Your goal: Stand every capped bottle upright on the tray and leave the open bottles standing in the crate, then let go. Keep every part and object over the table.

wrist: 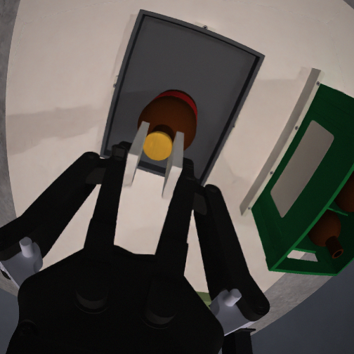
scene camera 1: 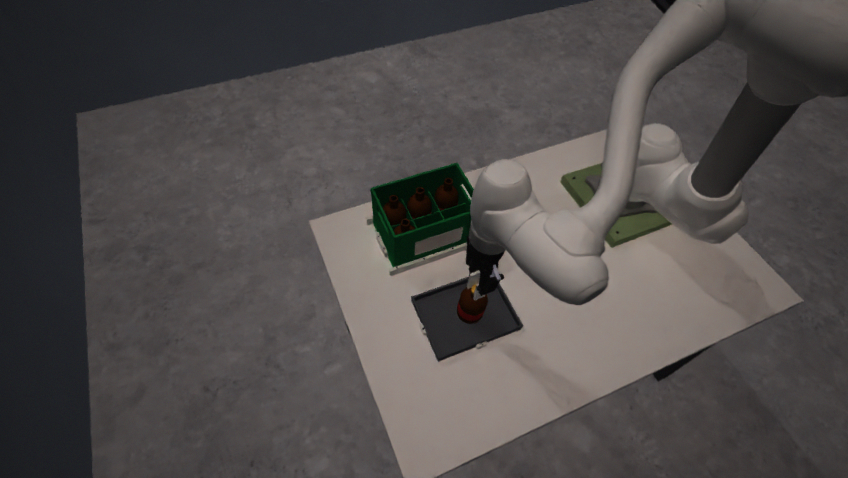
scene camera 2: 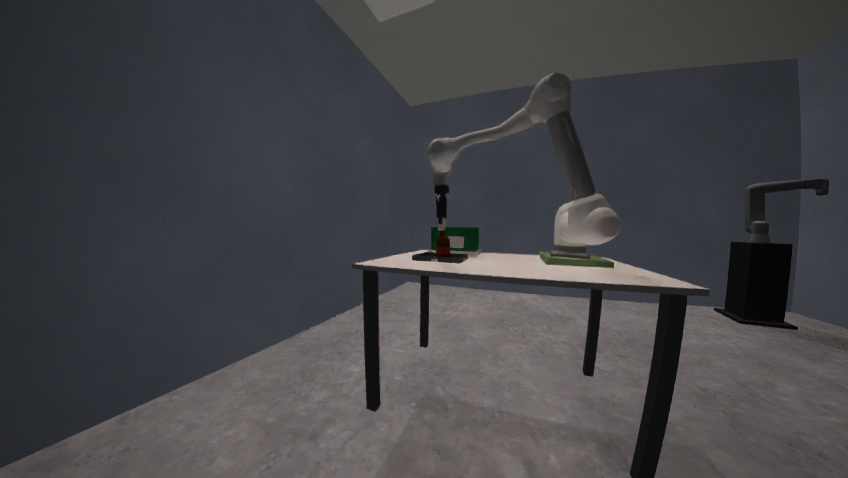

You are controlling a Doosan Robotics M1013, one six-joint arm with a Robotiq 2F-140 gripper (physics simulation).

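Places are measured from the arm's base along level axes (x ahead, y down, z left), in millimetres.
Pixels of known places: gripper, fingertip midpoint: (scene camera 1: 475, 291) (scene camera 2: 441, 230); arm's base at its link origin: (scene camera 2: 568, 256).
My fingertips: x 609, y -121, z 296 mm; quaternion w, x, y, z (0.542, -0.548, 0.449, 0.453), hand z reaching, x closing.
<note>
Ahead of a thing's pixels: the offset from my fingertips to its top centre. Level surfaces: height alone.
A brown bottle @(dy -11, dx -5, dz -7 mm) (scene camera 1: 472, 307) (scene camera 2: 443, 243) (wrist: 167, 116) with a red band and a yellow cap (wrist: 157, 146) is upright over the tray @(dy +128, dx +6, dz -9 mm) (scene camera 1: 448, 347) (scene camera 2: 422, 257) (wrist: 200, 55). My gripper (scene camera 1: 475, 289) (scene camera 2: 441, 226) (wrist: 159, 140) is shut on it at the capped neck. In scene camera 2 its base is at tray level; whether it touches the tray floor I cannot tell. Several open brown bottles @(dy -10, dx +60, dz -345 mm) (scene camera 1: 419, 204) (wrist: 326, 229) stand in compartments of the green crate @(dy -22, dx +50, dz -304 mm) (scene camera 1: 403, 250) (scene camera 2: 470, 235) (wrist: 325, 105). The crate's near wall hides their lower parts.
The crate stands behind the tray in scene camera 1, with a pale rail @(dy +123, dx +34, dz -206 mm) (scene camera 1: 427, 257) (wrist: 280, 150) along its near side. The arm's green base plate (scene camera 1: 638, 228) (scene camera 2: 599, 261) is on the right of the white table @(dy +153 mm) (scene camera 1: 593, 356) (scene camera 2: 504, 267).
</note>
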